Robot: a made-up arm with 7 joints. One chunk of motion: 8 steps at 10 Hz.
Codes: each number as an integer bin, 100 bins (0 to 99) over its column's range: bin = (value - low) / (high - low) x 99, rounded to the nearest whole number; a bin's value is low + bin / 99 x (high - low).
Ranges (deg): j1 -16..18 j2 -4..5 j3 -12..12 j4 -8..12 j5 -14..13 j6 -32..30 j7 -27..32
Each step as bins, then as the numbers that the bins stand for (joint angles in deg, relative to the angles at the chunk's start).
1 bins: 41 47 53 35 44 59 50
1 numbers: -1.92 0.27 0.85 -0.93 -2.00 4.95 2.80
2 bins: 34 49 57 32 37 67 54
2 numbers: -4.32 0.45 1.82 -1.54 -3.91 9.96 5.18
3 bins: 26 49 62 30 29 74 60
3 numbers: -7.07 0.45 3.03 -1.94 -6.09 14.34 8.76
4 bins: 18 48 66 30 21 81 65
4 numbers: -9.82 0.36 4.00 -1.94 -8.27 18.73 11.74
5 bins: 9 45 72 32 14 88 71
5 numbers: -12.91 0.09 5.45 -1.54 -10.18 23.11 15.31
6 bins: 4 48 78 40 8 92 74
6 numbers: -14.63 0.36 6.91 0.08 -11.82 25.62 17.10
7 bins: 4 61 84 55 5 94 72
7 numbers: -14.63 1.55 8.36 3.11 -12.64 26.87 15.91
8 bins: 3 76 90 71 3 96 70
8 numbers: -14.97 2.91 9.82 6.34 -13.18 28.12 14.72
